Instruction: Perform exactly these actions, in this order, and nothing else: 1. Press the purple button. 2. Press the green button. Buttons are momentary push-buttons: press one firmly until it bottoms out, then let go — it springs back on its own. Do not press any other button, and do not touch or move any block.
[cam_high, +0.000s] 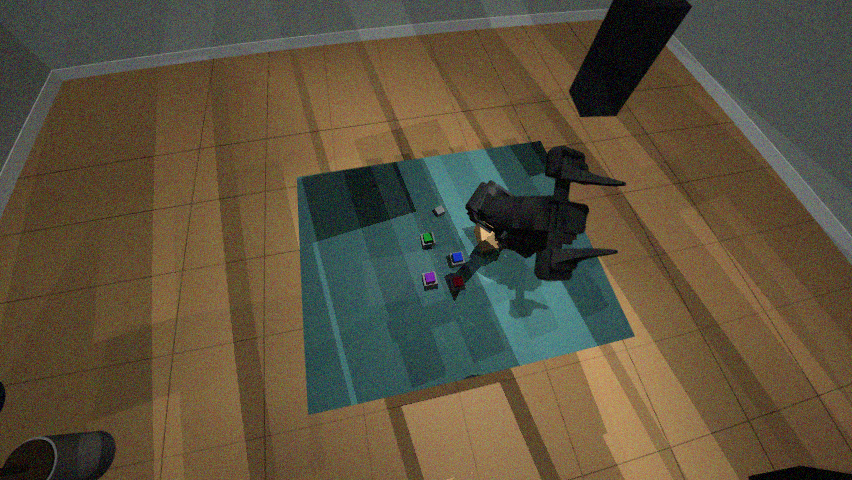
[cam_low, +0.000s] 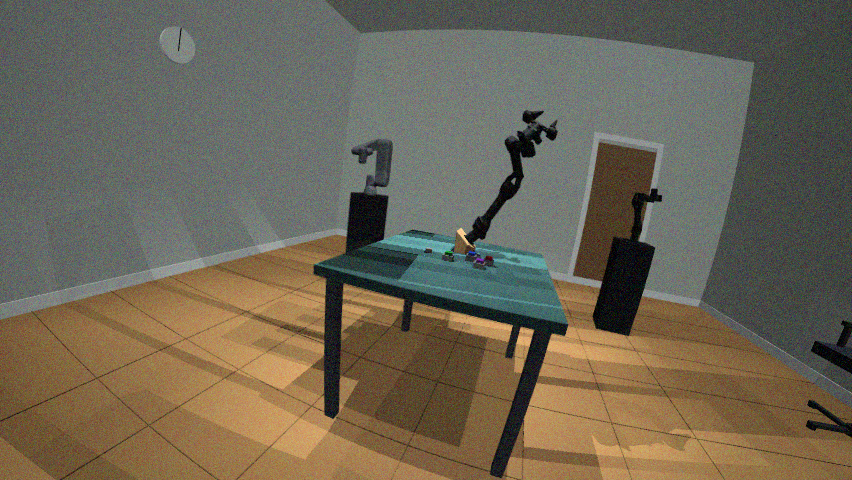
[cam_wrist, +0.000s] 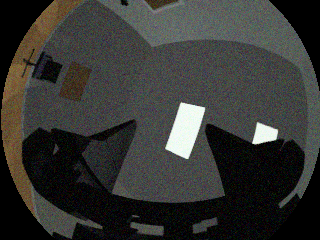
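My gripper tip is now 190 mm short of the purple button, 190 mm to the left of it and 720 mm above it. Also, from my gripper tip: blue button (80 mm ahead, 260 mm to the right, 720 mm below); green button (180 mm ahead, 350 mm to the right, 720 mm below); red button (90 mm ahead, 170 mm to the right, 720 mm below).
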